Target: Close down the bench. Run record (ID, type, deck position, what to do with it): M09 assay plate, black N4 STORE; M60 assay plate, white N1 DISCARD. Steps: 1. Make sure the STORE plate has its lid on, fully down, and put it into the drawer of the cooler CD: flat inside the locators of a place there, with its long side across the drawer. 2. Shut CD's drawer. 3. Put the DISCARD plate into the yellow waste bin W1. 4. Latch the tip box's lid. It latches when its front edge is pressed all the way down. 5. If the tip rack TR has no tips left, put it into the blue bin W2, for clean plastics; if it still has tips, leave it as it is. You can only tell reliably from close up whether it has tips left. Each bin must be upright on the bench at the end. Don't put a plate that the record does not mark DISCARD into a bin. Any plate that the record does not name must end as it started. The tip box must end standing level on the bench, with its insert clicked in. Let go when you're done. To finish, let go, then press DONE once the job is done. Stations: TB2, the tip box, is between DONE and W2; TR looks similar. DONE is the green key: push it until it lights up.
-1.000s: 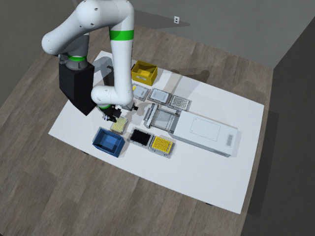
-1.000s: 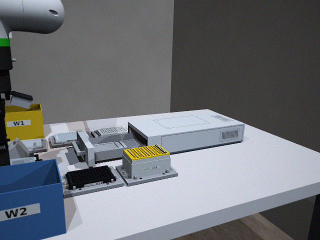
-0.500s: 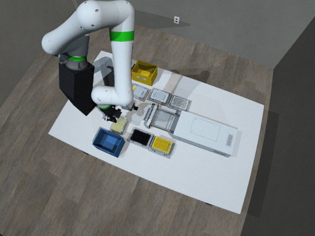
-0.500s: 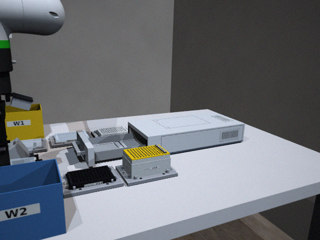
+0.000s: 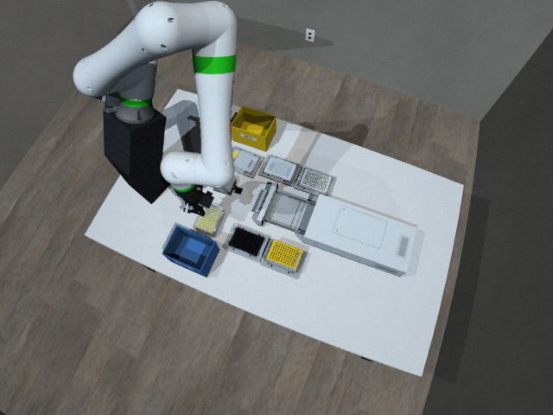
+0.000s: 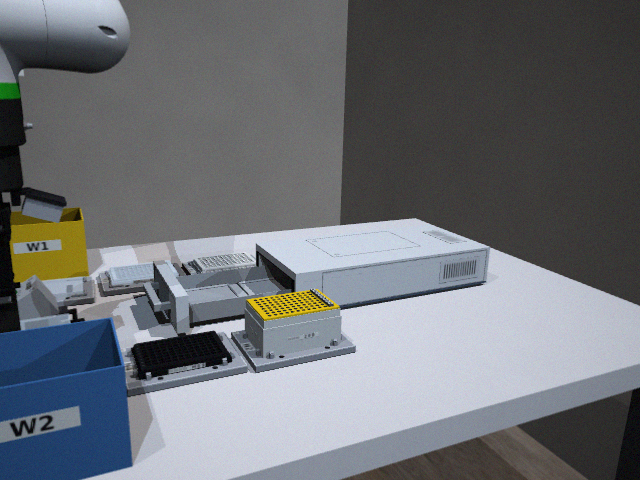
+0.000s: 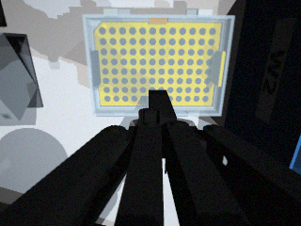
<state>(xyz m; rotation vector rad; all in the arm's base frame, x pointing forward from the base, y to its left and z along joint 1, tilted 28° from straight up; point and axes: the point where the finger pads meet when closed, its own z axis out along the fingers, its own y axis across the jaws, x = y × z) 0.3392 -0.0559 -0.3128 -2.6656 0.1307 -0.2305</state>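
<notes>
Now: hand 5 cm above the yellow insert and 3 cm short of it. From my hand the other things lie so: green done key (18 cm to the left, 4 cm below); then blue bin W2 (16 cm to the right, 6 cm below, 2 cm ahead); then black plate (21 cm ahead, 8 cm below, 4 cm to the right).
</notes>
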